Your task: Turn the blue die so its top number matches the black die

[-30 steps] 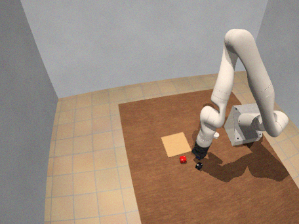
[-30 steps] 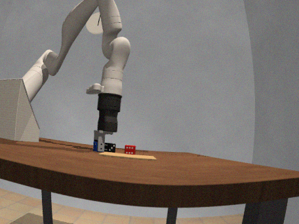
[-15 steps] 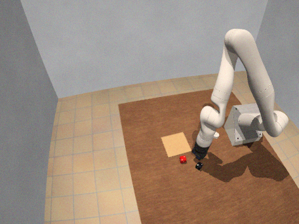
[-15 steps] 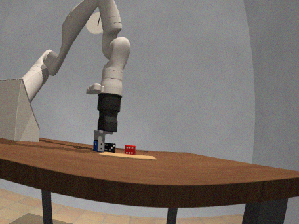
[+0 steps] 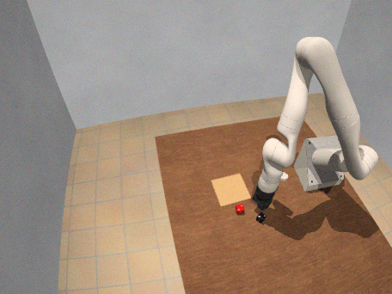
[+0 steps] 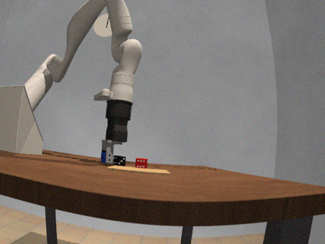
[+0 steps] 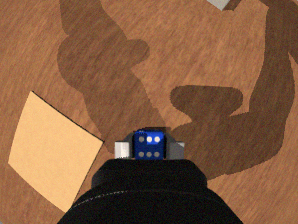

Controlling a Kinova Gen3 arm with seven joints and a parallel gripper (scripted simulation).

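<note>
My gripper is now 60 mm to the right of the black die, 30 mm short of it and 10 mm above it. The rest, counted from my hand: red die 100 mm ahead, 10 mm below; tan mat 120 mm to the right, 100 mm ahead, 20 mm below; blue die right at my hand.
</note>
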